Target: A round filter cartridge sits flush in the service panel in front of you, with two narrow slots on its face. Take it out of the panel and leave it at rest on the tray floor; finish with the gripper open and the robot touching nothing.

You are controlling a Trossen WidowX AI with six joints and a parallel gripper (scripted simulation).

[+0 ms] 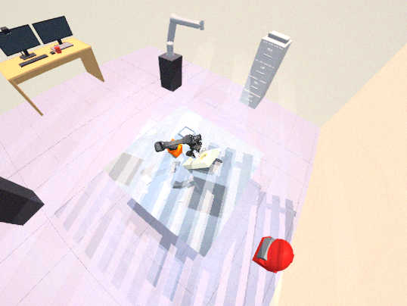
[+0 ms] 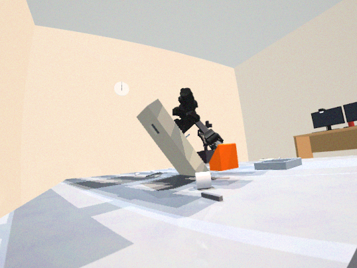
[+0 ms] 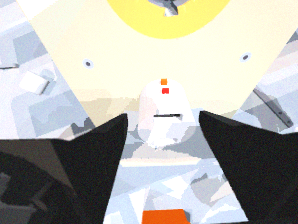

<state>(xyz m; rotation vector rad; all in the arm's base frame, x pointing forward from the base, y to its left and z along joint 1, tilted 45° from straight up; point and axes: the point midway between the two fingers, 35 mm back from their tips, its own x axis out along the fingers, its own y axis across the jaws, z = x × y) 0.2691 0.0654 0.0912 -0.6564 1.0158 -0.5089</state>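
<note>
My gripper tip is now 4 cm short of the beige service panel, 2 cm above it and 1 cm to the left of it. Also, from my gripper tip: shallow grey tray (32 cm behind, 31 cm to the left, 19 cm below); filter cartridge (right at my gripper tip).
</note>
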